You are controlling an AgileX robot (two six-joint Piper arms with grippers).
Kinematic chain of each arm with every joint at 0, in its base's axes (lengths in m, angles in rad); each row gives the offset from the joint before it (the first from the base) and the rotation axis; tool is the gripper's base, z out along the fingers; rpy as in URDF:
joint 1: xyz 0 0 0.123 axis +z
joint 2: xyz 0 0 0 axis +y
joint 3: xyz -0.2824 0 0.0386 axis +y
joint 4: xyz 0.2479 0 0.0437 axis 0.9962 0 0.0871
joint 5: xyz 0 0 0 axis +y
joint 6: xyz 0.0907 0 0.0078 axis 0.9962 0 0.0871
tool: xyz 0 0 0 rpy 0 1.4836 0
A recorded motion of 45 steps. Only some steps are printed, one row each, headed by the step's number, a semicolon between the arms.
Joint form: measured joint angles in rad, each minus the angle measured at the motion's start. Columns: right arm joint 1, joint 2, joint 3, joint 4, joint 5, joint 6; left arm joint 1, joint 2, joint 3, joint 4, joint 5, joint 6.
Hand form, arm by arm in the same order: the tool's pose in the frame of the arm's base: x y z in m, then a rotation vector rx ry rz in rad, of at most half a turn. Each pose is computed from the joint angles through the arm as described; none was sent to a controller.
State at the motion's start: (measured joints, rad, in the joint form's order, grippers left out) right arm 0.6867 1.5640 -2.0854 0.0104 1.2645 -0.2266; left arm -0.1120 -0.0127 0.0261 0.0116 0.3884 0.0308
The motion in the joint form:
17: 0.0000 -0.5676 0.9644 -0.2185 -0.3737 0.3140; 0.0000 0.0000 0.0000 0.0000 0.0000 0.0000
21: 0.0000 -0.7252 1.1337 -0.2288 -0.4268 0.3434; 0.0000 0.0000 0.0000 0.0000 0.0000 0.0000
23: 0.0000 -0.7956 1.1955 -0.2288 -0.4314 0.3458; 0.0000 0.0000 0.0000 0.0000 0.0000 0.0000
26: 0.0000 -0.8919 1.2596 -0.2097 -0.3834 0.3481; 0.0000 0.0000 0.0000 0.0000 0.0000 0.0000
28: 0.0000 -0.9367 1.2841 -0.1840 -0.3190 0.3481; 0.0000 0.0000 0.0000 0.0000 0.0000 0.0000
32: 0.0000 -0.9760 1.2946 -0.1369 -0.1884 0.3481; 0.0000 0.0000 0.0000 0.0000 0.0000 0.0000
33: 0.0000 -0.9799 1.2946 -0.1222 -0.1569 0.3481; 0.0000 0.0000 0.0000 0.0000 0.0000 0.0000
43: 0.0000 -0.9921 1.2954 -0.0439 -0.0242 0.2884; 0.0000 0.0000 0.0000 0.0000 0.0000 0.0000
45: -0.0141 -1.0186 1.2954 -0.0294 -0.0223 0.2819; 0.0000 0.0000 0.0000 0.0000 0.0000 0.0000
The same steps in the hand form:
17: 0.1562 0.1091 0.3994 -0.7166 2.1163 0.1701; 0.0518 -0.0054 0.1701 0.1416 1.8803 -0.0441
21: 0.1285 0.0864 0.3775 -0.6843 2.0841 0.1929; 0.0518 -0.0054 0.1701 0.1416 1.8803 -0.0441
23: 0.1160 0.0762 0.3687 -0.6777 2.0731 0.1993; 0.0518 -0.0054 0.1701 0.1416 1.8803 -0.0441
26: 0.0969 0.0615 0.3570 -0.6661 2.0975 0.2137; 0.0518 -0.0054 0.1701 0.1416 1.8803 -0.0441
28: 0.0860 0.0540 0.3494 -0.6649 2.1490 0.2239; 0.0518 -0.0054 0.1701 0.1416 1.8803 -0.0441
32: 0.0718 0.0458 0.3406 -0.6739 2.2615 0.2360; 0.0518 -0.0054 0.1701 0.1416 1.8803 -0.0441
33: 0.0689 0.0447 0.3388 -0.6782 2.2921 0.2419; 0.0518 -0.0054 0.1701 0.1416 1.8803 -0.0441
43: 0.0559 0.0421 0.3313 -0.7767 2.4025 0.2623; 0.0518 -0.0054 0.1701 0.1416 1.8803 -0.0441
45: 0.0513 0.0388 0.3330 -0.7603 2.3848 0.2819; 0.0518 -0.0054 0.1701 0.1416 1.8803 -0.0441

